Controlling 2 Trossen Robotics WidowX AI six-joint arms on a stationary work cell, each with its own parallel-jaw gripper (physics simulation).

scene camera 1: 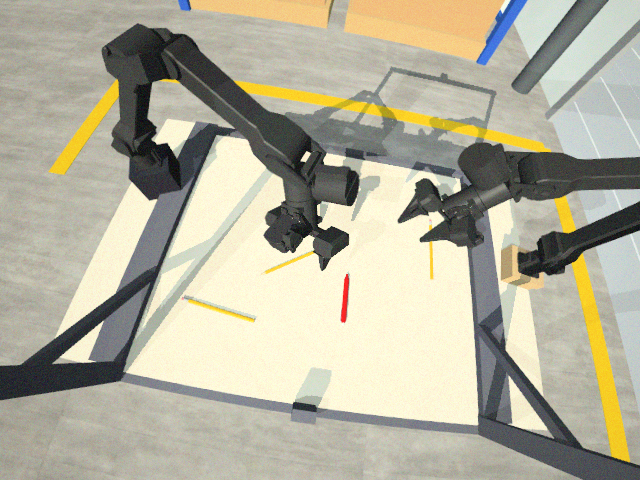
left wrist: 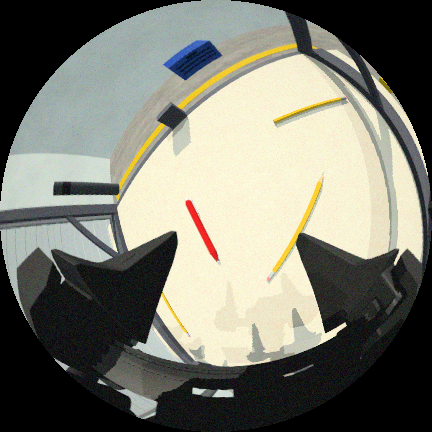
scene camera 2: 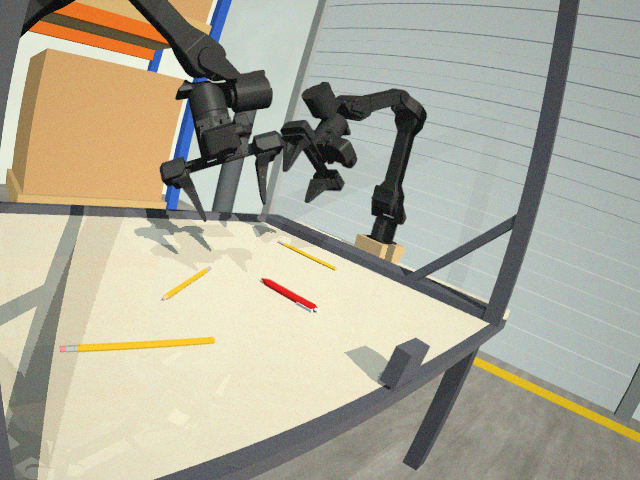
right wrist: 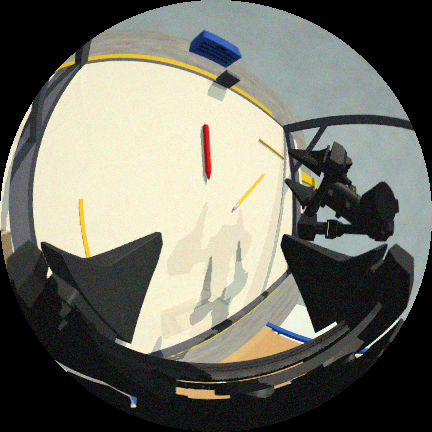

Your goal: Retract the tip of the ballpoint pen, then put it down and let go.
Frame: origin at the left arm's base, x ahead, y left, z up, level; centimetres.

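Where they show: left gripper, fingertip midpoint: (scene camera 1: pixel 307 260) (left wrist: pixel 240 238) (scene camera 2: pixel 234 212) (right wrist: pixel 286 166); right gripper, fingertip midpoint: (scene camera 1: pixel 409 231) (scene camera 2: pixel 296 187) (right wrist: pixel 224 240); left arm's base, link origin: (scene camera 1: pixel 148 159) (right wrist: pixel 315 227); right arm's base, link origin: (scene camera 1: pixel 527 265) (scene camera 2: pixel 381 240).
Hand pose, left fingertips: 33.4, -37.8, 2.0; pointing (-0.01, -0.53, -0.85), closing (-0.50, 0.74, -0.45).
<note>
Each offset is from my left fingertips to the top centre of the thing, as dx, dy, dz.
The red ballpoint pen @(+8.1, -8.3, -11.2) (scene camera 1: pixel 344 298) (scene camera 2: pixel 289 295) (left wrist: pixel 202 230) (right wrist: pixel 207 150) lies flat on the pale table top. In scene camera 2 its white button and clip end points to the lower right and its tapered end to the upper left; a tiny pale point shows at the tapered end in the left wrist view. My left gripper (scene camera 2: pixel 234 211) (left wrist: pixel 240 238) (right wrist: pixel 286 166) is open and empty, raised above the table beyond the pen's tapered end. My right gripper (scene camera 1: pixel 409 231) (scene camera 2: pixel 295 186) (right wrist: pixel 224 240) is open and empty, high above the table, to the pen's upper right in scene camera 1.
One yellow pencil @(-2.2, +4.7, -11.7) (scene camera 1: pixel 288 262) (scene camera 2: pixel 186 283) (left wrist: pixel 300 225) (right wrist: pixel 248 192) lies near the left gripper. Another pencil @(-23.1, -2.9, -11.9) (scene camera 1: pixel 221 310) (scene camera 2: pixel 139 344) lies farther left, and a third pencil @(+37.4, -1.5, -11.9) (scene camera 1: pixel 431 258) (scene camera 2: pixel 307 255) lies below the right gripper. A dark block @(-8.5, -29.6, -6.9) (scene camera 1: pixel 303 412) (scene camera 2: pixel 404 363) stands at the table's edge.
</note>
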